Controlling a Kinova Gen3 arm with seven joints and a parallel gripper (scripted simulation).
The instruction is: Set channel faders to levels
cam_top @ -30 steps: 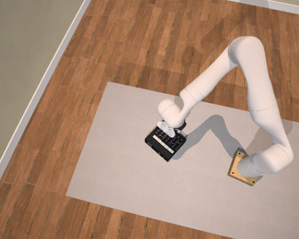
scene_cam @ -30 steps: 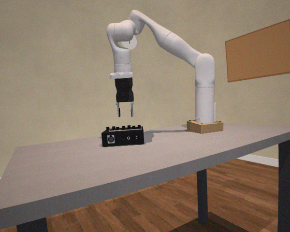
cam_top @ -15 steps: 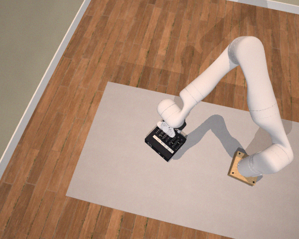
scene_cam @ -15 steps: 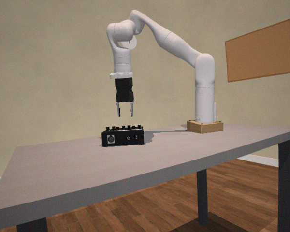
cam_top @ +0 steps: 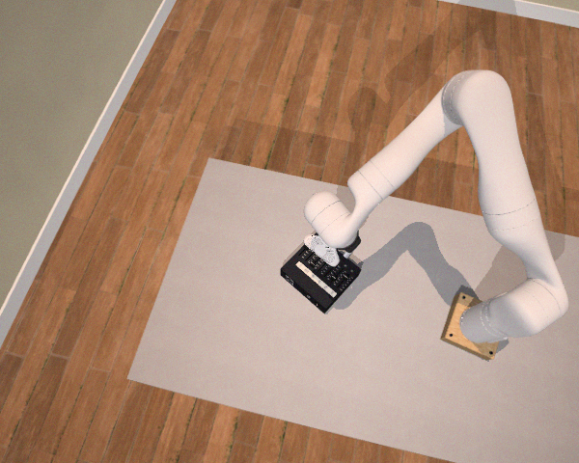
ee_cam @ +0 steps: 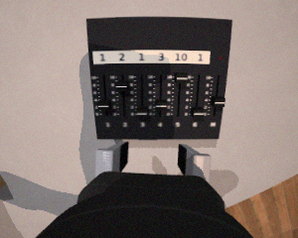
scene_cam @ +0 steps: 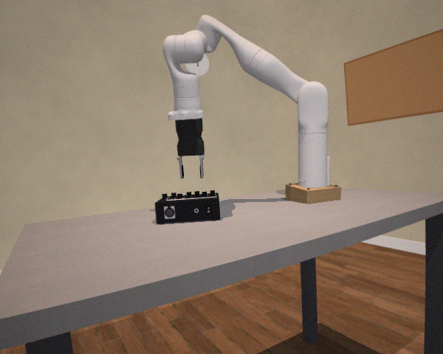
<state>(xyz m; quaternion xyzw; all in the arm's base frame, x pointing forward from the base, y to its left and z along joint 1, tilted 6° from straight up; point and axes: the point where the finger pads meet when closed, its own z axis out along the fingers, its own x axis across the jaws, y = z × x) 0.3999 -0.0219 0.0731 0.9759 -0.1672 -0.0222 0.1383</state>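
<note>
The master fader cap lies 80 mm ahead of my hand, 10 mm to the left of it and 60 mm below it.
</note>
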